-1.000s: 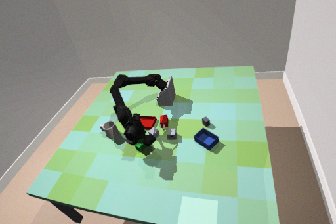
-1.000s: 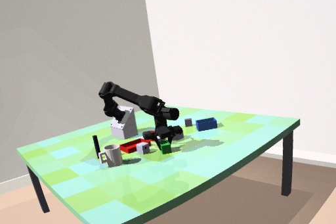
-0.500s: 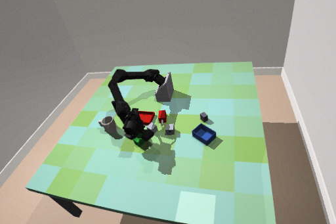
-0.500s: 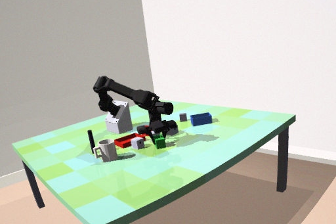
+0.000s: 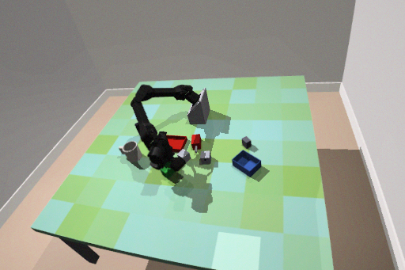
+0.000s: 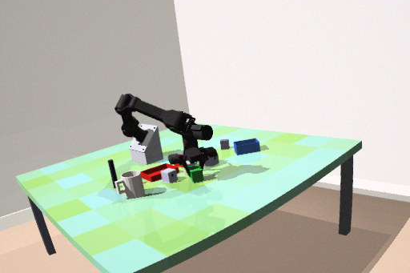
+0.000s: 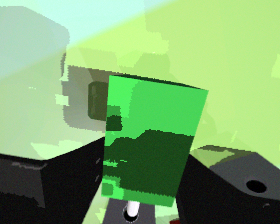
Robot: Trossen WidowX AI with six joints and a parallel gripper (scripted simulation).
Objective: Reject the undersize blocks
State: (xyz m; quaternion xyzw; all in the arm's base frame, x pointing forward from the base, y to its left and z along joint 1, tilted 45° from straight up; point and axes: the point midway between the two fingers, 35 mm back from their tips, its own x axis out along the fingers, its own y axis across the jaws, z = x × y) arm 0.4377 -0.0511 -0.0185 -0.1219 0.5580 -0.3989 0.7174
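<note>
My gripper tip is now 1 cm past the green GO gauge and 2 cm below it. The rest, counted from my gripper tip: steel block: 8 cm behind, 15 cm to the left, 1 cm above; then mug: 6 cm behind, 27 cm to the right, 2 cm above; then red reject tray: 17 cm behind, 6 cm to the right.
</note>
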